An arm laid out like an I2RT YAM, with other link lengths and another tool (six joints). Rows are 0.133 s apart.
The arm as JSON. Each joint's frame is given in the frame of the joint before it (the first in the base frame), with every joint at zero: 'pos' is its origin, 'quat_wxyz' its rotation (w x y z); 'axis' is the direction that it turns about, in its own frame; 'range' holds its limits. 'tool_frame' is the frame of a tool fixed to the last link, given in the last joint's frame.
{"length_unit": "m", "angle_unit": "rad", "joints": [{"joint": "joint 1", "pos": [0.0, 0.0, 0.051], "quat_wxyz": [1.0, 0.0, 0.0, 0.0], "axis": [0.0, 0.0, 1.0], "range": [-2.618, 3.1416]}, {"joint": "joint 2", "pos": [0.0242, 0.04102, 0.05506], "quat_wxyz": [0.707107, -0.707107, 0.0, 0.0], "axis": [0.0, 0.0, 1.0], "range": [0.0, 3.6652]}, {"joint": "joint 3", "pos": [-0.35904, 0.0, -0.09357], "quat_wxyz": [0.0, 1.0, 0.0, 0.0], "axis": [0.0, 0.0, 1.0], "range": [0.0, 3.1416]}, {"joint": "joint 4", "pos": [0.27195, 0.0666, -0.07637], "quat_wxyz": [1.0, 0.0, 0.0, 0.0], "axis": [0.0, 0.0, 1.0], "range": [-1.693, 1.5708]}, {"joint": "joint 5", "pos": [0.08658, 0.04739, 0.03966], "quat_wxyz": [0.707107, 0.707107, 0.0, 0.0], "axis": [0.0, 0.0, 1.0], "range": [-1.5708, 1.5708]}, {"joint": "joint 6", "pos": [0.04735, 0.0, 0.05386], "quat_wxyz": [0.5, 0.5, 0.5, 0.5], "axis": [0.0, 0.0, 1.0], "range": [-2.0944, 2.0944]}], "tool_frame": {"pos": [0.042, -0.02, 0.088], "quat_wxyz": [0.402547, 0.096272, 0.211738, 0.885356]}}
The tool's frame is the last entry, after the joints.
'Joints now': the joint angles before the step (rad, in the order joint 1, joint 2, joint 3, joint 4, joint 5, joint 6). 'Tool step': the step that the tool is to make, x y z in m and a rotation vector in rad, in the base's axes. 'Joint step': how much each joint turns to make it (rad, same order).
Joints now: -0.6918, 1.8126, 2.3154, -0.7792, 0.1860, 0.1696
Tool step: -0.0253, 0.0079, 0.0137, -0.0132, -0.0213, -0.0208
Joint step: -0.0202, -0.0555, -0.0325, 0.0011, -0.0004, 0.0038
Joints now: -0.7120, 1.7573, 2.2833, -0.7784, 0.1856, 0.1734
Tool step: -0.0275, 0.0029, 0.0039, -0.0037, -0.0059, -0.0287
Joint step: -0.0346, -0.0591, -0.0629, 0.0107, -0.0060, -0.0003
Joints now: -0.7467, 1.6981, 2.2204, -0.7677, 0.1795, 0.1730
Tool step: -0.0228, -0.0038, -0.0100, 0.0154, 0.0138, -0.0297
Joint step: -0.0427, -0.0475, -0.0835, 0.0157, -0.0129, -0.0019
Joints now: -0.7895, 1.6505, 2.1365, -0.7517, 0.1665, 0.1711
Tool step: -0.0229, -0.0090, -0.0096, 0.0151, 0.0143, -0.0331
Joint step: -0.0548, -0.0286, -0.0572, 0.0087, -0.0209, -0.0061
